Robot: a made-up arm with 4 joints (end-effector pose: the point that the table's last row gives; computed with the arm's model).
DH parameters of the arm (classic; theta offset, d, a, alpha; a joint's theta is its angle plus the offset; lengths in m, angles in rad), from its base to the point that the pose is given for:
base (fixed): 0 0.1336 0 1.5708
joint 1: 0 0.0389 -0.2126 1.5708
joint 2: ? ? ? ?
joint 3: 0 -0.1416 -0.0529 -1.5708
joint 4: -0.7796 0 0.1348 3.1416
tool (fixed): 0.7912 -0.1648 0 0
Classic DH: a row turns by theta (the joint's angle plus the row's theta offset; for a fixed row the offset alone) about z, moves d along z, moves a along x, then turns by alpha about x.
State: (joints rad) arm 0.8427 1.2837 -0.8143 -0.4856
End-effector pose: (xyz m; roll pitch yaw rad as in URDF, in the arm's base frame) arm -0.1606 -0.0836 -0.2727 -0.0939 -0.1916 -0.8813
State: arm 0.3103 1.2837 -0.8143 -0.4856
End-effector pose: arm -0.3446 -0.0836 -0.1349 -0.5014 0.1535 -0.8734
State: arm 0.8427 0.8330 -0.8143 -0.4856
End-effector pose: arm -0.1345 -0.1652 -0.2434 -0.3640 -0.4062 -0.4981
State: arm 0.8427 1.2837 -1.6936 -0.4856
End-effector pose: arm -0.2919 -0.0988 -0.2246 -0.8796 0.1630 -1.0675
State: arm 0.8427 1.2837 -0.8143 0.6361
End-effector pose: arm -0.2722 0.0031 -0.2964 0.1338 -0.1664 -2.0232
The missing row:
joint 2: 1.5708 0.0284 0.0907 1.5708
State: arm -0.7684 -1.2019 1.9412 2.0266
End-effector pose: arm -0.2343 -0.2688 0.4165 -2.6924 0.2847 -2.8310
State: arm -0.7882 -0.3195 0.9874 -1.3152
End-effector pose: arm -0.2049 0.0607 0.3131 1.3318 -0.5444 0.7537
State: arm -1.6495 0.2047 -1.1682 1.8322
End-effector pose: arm -0.0394 -0.2289 0.6546 -1.7977 -0.2621 -0.3356
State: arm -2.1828 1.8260 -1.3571 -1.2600
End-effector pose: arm 0.1027 0.0392 0.5838 -3.0565 -0.4532 -2.7455
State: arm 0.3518 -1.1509 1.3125 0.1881
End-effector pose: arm -0.2270 -0.0777 -0.0856 0.9955 0.0167 1.0710
